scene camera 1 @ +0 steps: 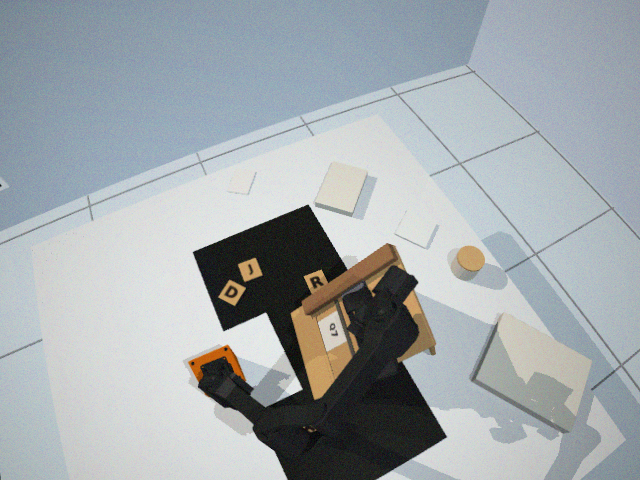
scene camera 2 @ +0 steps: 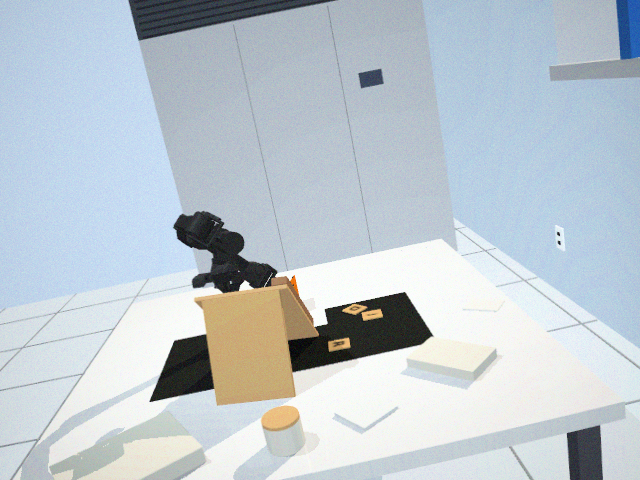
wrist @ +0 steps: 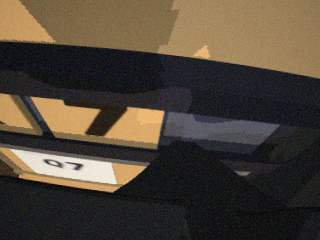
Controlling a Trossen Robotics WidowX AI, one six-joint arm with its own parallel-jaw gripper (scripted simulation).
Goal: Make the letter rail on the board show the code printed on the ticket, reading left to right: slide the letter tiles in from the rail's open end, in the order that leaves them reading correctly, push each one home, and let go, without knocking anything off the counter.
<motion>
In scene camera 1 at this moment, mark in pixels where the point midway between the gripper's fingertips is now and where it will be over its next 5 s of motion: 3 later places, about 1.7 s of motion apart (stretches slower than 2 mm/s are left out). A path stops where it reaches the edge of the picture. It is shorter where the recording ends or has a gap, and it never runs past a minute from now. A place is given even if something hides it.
The gripper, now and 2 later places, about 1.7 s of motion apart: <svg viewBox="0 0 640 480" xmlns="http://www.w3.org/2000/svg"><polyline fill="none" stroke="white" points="369,345 371,341 335,312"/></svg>
</motion>
